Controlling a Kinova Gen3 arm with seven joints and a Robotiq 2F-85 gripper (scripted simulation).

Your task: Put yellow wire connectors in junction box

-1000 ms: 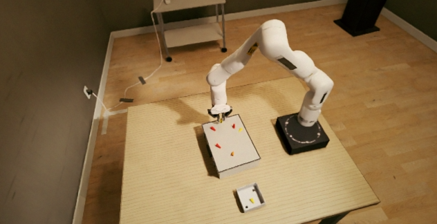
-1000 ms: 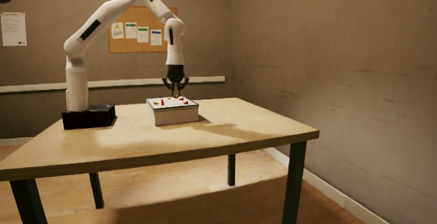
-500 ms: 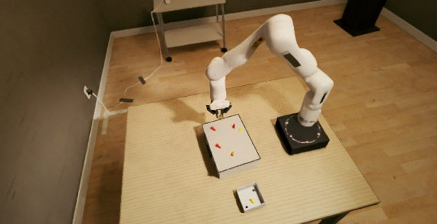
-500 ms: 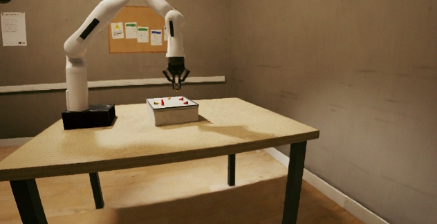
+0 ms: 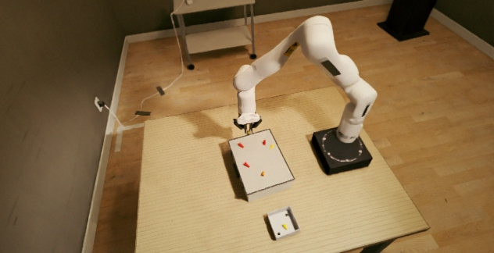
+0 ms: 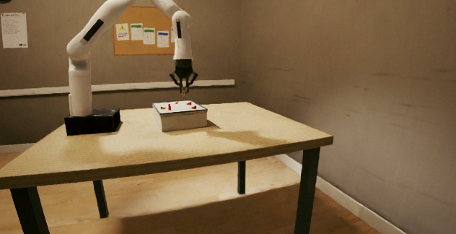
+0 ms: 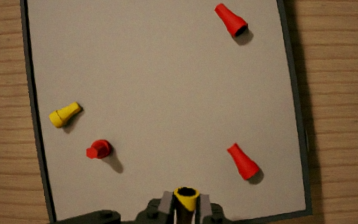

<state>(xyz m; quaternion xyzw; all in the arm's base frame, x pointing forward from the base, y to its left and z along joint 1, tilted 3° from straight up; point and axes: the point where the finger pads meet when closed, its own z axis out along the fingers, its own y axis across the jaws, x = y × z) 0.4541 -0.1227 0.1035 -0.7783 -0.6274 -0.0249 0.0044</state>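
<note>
Right now my hand is 190 mm to the right of the orange connector and 90 mm above it. From my hand the other things lie so: grey tool case 10 mm behind, 110 mm to the left, 110 mm below.
</note>
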